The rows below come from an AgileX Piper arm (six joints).
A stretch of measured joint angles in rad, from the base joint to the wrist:
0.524, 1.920, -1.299, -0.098, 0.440, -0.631
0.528, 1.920, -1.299, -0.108, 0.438, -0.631
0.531, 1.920, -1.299, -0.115, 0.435, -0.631
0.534, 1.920, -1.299, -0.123, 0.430, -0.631
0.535, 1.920, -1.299, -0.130, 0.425, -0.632
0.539, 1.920, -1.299, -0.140, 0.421, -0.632
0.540, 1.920, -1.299, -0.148, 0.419, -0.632
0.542, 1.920, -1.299, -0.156, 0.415, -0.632
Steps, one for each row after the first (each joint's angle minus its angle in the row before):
0.004, 0.000, 0.000, -0.010, -0.002, 0.000
0.003, 0.000, 0.000, -0.007, -0.003, 0.000
0.003, 0.000, 0.000, -0.008, -0.005, 0.000
0.001, 0.000, 0.000, -0.007, -0.005, -0.001
0.004, 0.000, 0.000, -0.010, -0.004, 0.000
0.001, 0.000, 0.000, -0.008, -0.002, 0.000
0.002, 0.000, 0.000, -0.008, -0.004, 0.000

